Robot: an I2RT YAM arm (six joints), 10 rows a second.
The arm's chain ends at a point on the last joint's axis. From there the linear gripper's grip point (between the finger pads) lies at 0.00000 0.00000 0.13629 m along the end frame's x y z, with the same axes.
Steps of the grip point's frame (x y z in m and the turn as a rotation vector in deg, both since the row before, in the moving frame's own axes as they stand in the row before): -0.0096, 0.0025, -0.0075, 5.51, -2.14, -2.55; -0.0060, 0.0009, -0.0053, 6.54, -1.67, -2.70; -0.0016, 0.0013, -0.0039, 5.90, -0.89, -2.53; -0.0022, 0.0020, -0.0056, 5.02, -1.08, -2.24; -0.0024, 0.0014, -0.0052, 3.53, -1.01, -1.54; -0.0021, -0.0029, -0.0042, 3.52, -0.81, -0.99; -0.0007, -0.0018, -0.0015, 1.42, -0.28, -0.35
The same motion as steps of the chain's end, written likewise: -0.0042, 0.0155, -0.0068, 5.51, -2.14, -2.55; -0.0017, 0.0163, -0.0044, 6.54, -1.67, -2.70; 0.0008, 0.0153, -0.0032, 5.90, -0.89, -2.53; 0.0006, 0.0139, -0.0051, 5.02, -1.08, -2.24; 0.0001, 0.0098, -0.0049, 3.53, -1.01, -1.54; -0.0001, 0.0055, -0.0039, 3.52, -0.81, -0.99; 0.0000, 0.0016, -0.0015, 1.42, -0.28, -0.35
